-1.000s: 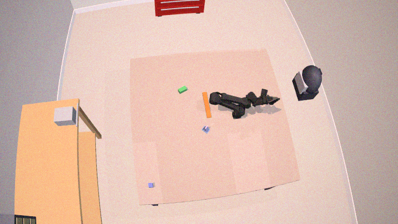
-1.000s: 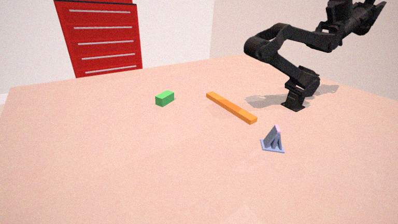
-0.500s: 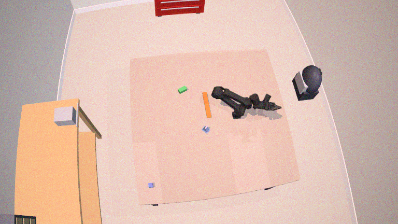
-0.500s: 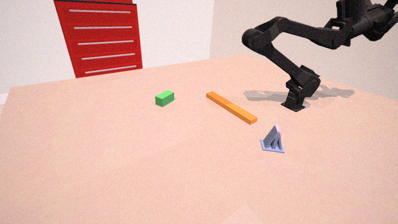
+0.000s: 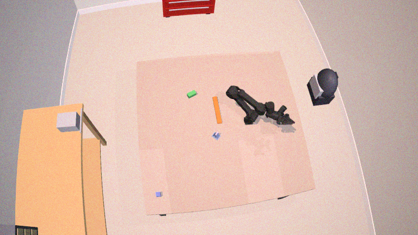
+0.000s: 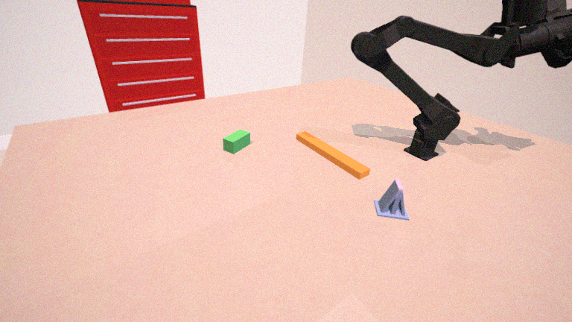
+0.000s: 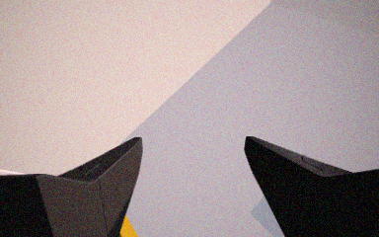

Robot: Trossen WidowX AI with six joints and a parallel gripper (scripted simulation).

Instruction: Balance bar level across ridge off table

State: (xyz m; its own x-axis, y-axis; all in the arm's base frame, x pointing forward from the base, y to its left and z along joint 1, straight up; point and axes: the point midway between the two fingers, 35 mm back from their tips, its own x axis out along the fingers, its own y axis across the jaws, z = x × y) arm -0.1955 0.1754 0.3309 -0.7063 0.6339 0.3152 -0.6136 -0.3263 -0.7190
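Right now my gripper tip is 450 mm short of the orange bar, 330 mm above it and 310 mm to the left of it. Also, from my gripper tip: small purple cube (960 mm ahead, 330 mm below, 300 mm to the left); then green block (630 mm ahead, 460 mm to the right, 330 mm below); then ridge (490 mm ahead, 310 mm below, 100 mm to the right).
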